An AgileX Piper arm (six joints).
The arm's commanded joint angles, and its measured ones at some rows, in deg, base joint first. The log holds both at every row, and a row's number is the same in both.
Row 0, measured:
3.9, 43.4, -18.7, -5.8, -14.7, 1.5
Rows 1 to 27, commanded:
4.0, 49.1, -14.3, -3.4, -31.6, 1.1
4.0, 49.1, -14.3, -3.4, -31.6, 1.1
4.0, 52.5, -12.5, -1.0, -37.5, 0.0
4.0, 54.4, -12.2, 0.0, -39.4, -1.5
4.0, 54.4, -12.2, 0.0, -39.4, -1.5
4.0, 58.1, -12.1, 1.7, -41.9, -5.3
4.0, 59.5, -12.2, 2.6, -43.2, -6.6
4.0, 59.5, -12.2, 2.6, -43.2, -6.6
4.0, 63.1, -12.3, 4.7, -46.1, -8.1
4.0, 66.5, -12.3, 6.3, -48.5, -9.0
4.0, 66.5, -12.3, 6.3, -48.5, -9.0
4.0, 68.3, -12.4, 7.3, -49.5, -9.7
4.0, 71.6, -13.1, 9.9, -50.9, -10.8
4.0, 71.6, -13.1, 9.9, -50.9, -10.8
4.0, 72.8, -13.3, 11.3, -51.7, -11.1
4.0, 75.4, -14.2, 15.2, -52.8, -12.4
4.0, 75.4, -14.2, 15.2, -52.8, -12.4
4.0, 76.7, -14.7, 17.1, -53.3, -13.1
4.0, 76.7, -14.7, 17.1, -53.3, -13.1
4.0, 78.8, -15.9, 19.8, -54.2, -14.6
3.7, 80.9, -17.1, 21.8, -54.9, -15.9
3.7, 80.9, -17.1, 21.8, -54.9, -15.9
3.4, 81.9, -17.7, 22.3, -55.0, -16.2
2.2, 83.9, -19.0, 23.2, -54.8, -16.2
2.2, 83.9, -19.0, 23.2, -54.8, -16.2
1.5, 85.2, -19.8, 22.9, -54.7, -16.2
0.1, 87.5, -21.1, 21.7, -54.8, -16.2
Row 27, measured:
1.9, 85.1, -19.2, 22.1, -53.6, -15.6
